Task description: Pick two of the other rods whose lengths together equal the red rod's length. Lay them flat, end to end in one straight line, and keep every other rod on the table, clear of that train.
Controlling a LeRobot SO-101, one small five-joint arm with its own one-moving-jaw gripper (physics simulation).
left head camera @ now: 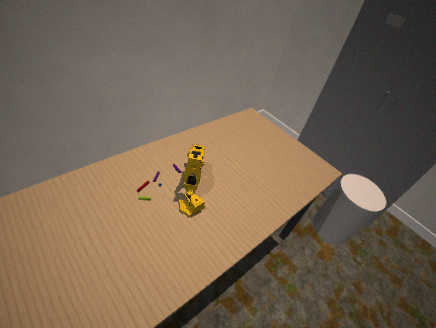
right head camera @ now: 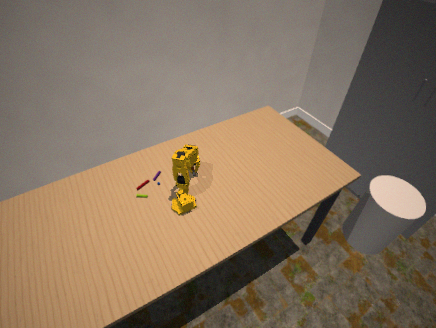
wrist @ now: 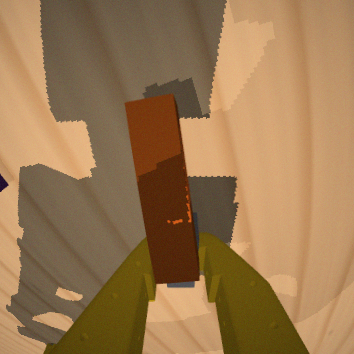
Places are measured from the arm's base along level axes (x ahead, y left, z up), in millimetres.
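Pixels of known places: end effector, tool point: (right head camera: 192, 172) (wrist: 164, 245); arm's base, origin of the base link: (left head camera: 188, 202) (right head camera: 182, 201).
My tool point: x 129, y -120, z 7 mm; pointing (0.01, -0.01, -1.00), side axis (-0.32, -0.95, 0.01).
Observation:
Ahead of a thing's pixels: the offset from my tool point to its top centre. Level surfaces: height alone.
My gripper (wrist: 181, 242) is shut on a grey-blue rod @(3 mm right, 5 mm back, 7 mm up) (wrist: 181, 285), mostly hidden under an orange rod @(10 mm right, 23 mm ahead, 18 mm up) (wrist: 160, 165) in the wrist view. The orange rod lies over the held rod and the jaw tips, its far end pointing away from the gripper. I cannot tell how far it is tilted or raised. A dark purple rod @(51 mm left, 64 mm ahead, 3 mm up) (left head camera: 177, 168) (wrist: 2, 183) lies beside the arm. Another purple rod @(160 mm left, 71 mm ahead, 3 mm up) (left head camera: 156, 176) (right head camera: 157, 176), the red rod @(239 mm left, 51 mm ahead, 3 mm up) (left head camera: 143, 186) (right head camera: 143, 185), a green rod @(265 mm left, 11 mm back, 3 mm up) (left head camera: 144, 198) (right head camera: 142, 196) and a tiny blue piece @(172 mm left, 19 mm ahead, 3 mm up) (left head camera: 160, 185) (right head camera: 159, 183) lie to the left. The arm hides the gripper in the head views.
The yellow arm (left head camera: 193, 175) (right head camera: 182, 170) stands on the wooden table @(7 mm down) (left head camera: 100, 240) (right head camera: 90, 240), its shadow falling around the jaws. A pale-topped grey bin (left head camera: 340, 215) (right head camera: 375, 225) stands on the floor beyond the table's right side. A dark cabinet (left head camera: 380, 125) (right head camera: 395, 125) stands behind.

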